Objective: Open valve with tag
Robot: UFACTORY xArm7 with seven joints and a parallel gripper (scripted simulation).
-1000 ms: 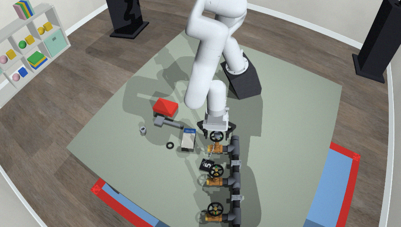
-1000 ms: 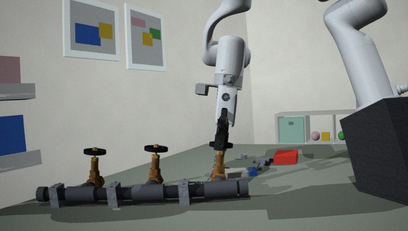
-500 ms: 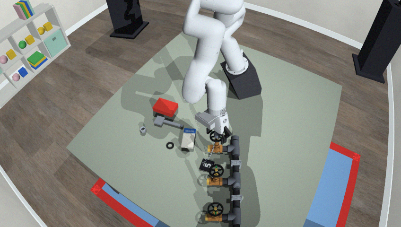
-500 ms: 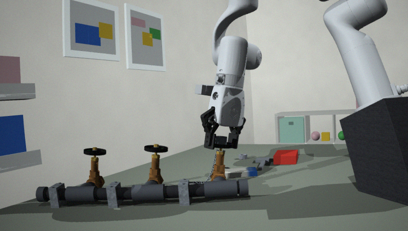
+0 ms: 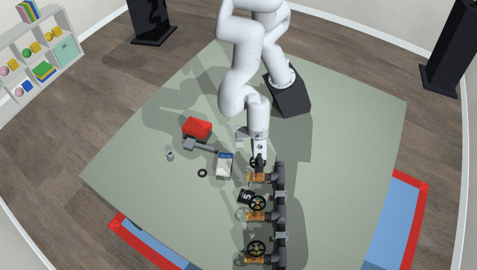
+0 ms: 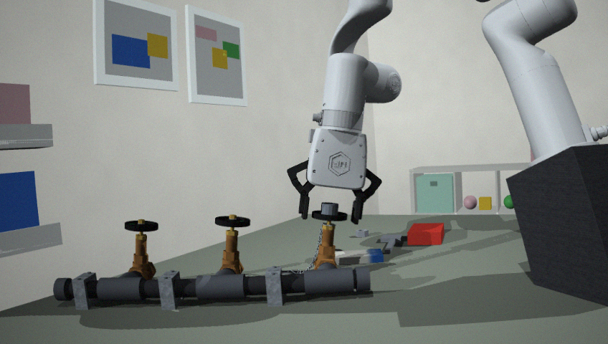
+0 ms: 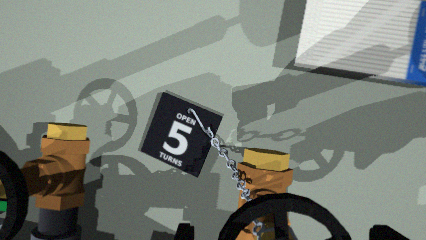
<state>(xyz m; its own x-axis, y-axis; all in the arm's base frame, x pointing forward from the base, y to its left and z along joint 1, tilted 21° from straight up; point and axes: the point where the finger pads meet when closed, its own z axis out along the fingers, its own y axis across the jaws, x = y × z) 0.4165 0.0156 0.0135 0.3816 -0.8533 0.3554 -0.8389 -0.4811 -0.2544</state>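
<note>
My hand is 2 cm below the grey cap. Also, from my hand: black washer 23 cm to the right, 12 cm below, 5 cm ahead; blue box 15 cm to the right, 11 cm below, 1 cm behind; black tag 12 cm below, 10 cm ahead, 2 cm to the right.
</note>
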